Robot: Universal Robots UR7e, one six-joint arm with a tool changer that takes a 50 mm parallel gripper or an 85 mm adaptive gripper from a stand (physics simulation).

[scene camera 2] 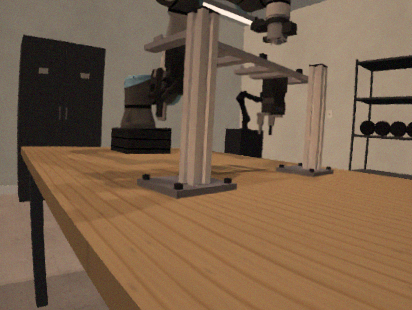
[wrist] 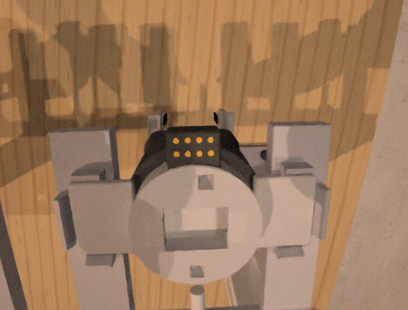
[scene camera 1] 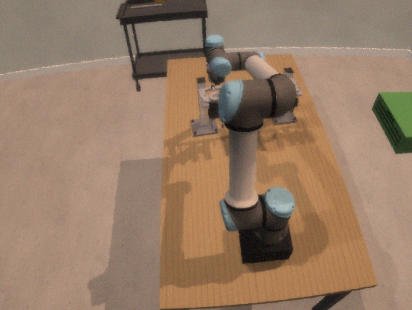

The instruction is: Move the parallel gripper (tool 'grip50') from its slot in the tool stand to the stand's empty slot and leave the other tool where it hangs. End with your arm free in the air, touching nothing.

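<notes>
The parallel gripper hangs in the stand slot beside the post at the left in scene camera 1. Its two fingers point down and stand apart, with nothing between them. In the wrist view, its round coupling plate is bare, held by side tabs on the slot's two prongs. My arm's bare tool flange is above it, with a visible gap between them; no tool is on my arm. The adaptive gripper hangs at the stand's other end, partly hidden. The empty slot is not clearly seen.
The tool stand's two posts rise from the wooden table. A crossbar joins them. A dark cart stands behind the table, and a green crate is at the right.
</notes>
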